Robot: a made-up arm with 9 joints. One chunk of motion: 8 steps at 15 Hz.
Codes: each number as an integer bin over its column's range. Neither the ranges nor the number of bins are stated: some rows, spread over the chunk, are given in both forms.
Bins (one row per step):
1: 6 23 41 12 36 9 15 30 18
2: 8 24 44 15 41 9 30 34 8
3: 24 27 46 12 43 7 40 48 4
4: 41 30 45 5 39 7 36 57 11
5: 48 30 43 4 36 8 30 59 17
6: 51 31 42 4 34 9 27 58 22
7: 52 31 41 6 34 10 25 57 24
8: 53 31 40 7 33 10 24 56 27
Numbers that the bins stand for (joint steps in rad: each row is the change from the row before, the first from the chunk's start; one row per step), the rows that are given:
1: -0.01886 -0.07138 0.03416 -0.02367 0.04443 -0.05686 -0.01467 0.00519 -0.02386
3: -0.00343 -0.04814 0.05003 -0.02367 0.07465 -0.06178 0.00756 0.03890 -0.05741
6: 0.01971 -0.02490 0.03733 -0.03256 0.03579 -0.05686 -0.00400 0.05763 -0.01427
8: 0.02143 -0.02490 0.03098 -0.02922 0.03148 -0.05440 -0.00667 0.05389 -0.00229
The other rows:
2: -0.01714 -0.06557 0.04368 -0.02033 0.06602 -0.05686 -0.00133 0.01268 -0.04783
4: 0.01114 -0.03071 0.04686 -0.03144 0.05738 -0.06178 0.00400 0.05576 -0.04063
5: 0.01714 -0.03071 0.04051 -0.03256 0.04443 -0.05932 -0.00133 0.05951 -0.02625
7: 0.02057 -0.02490 0.03416 -0.03033 0.03579 -0.05440 -0.00578 0.05576 -0.00948

